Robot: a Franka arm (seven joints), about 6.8 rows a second.
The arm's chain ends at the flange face. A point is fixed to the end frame.
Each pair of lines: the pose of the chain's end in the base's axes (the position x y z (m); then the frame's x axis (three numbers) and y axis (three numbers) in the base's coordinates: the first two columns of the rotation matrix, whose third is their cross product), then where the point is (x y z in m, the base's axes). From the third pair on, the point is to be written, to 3 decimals.
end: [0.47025 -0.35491 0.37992 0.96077 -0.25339 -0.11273 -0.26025 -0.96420 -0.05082]
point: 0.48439 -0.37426 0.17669
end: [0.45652 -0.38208 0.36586 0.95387 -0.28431 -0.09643 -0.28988 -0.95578 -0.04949]
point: 0.47315 -0.40309 0.16299
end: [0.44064 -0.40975 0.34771 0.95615 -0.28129 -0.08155 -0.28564 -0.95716 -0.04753]
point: 0.460 -0.432 0.145
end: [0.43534 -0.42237 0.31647 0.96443 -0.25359 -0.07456 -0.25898 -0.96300 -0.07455]
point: 0.458 -0.439 0.114
